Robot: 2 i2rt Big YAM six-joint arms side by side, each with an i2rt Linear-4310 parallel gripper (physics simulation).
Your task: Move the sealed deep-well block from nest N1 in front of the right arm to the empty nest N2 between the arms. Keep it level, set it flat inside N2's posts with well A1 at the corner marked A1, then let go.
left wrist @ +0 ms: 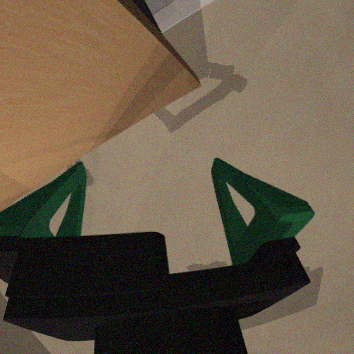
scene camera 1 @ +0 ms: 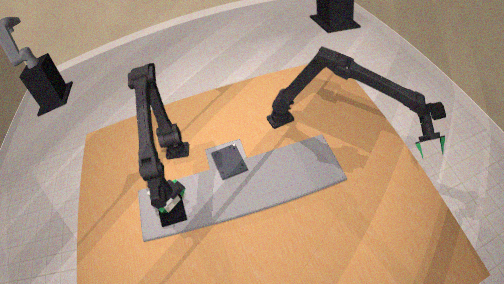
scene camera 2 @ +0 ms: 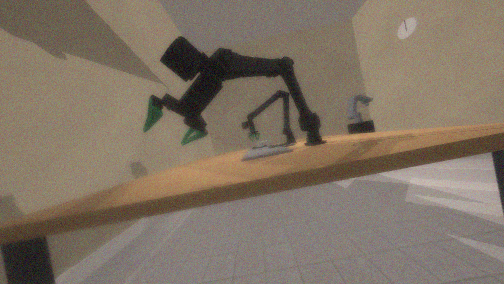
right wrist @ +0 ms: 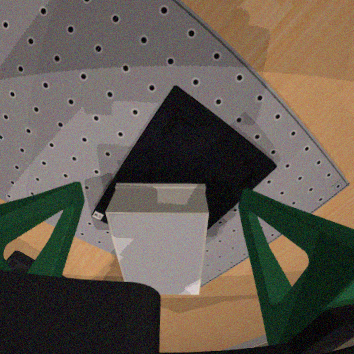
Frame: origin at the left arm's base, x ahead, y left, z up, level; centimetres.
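Where they show: left gripper, fingertip midpoint: (left wrist: 150, 165) (scene camera 1: 433, 157) (scene camera 2: 164, 138); right gripper, fingertip midpoint: (scene camera 1: 174, 203) (scene camera 2: 255, 141) (right wrist: 162, 193); left arm's base, origin of the base link: (scene camera 1: 280, 119) (scene camera 2: 315, 144); right arm's base, origin of the base link: (scene camera 1: 177, 151).
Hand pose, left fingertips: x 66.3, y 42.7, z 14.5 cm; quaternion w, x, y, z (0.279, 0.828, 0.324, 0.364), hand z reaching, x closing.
Things, the pixels of their top centre, and the offset from my left fingertips. "spot": a spot on its surface instead. Level surfaces: height alone.
- white sealed block, middle of its top: (right wrist: 160, 265) (scene camera 1: 161, 193) dz -7.2, dx -47.3, dy -109.1 cm
- black nest N1, middle of its top: (right wrist: 177, 197) (scene camera 1: 169, 206) dz -11.4, dx -42.2, dy -108.1 cm
- small label, surface spot: (right wrist: 98, 215) spot: dz -12.0, dx -49.1, dy -102.1 cm
- Nest N2, middle of its top: (scene camera 1: 228, 159) dz -11.0, dx -53.3, dy -75.6 cm
- grey perforated board, its level: dz -13.2 cm
- wooden table, its level: dz -14.5 cm
The white sealed block (scene camera 1: 172, 204) (right wrist: 157, 245) lies askew over the lower part of black nest N1 (scene camera 1: 175, 219) (right wrist: 195, 135) in the right wrist view. It is turned against the nest's edges and reaches past them; whether it is level I cannot tell. A small label (right wrist: 98, 215) sits at N1's lower left corner there. My right gripper (scene camera 1: 172, 200) (right wrist: 162, 193) (scene camera 2: 254, 135) is open, low around the block, with gaps at both fingers. Nest N2 (scene camera 1: 230, 162), a dark empty plate, has a small white mark near its upper corner. My left gripper (scene camera 1: 432, 156) (scene camera 2: 165, 137) (left wrist: 150, 165) is open and empty.
A grey perforated board (scene camera 1: 285, 172) (scene camera 2: 267, 153) (right wrist: 97, 32) lies under the nests on the wooden table (scene camera 1: 280, 240) (scene camera 2: 210, 175) (left wrist: 60, 75). My left gripper hangs beyond the table's edge. Black pedestals (scene camera 1: 47, 82) (scene camera 1: 335, 15) stand on the floor behind the table.
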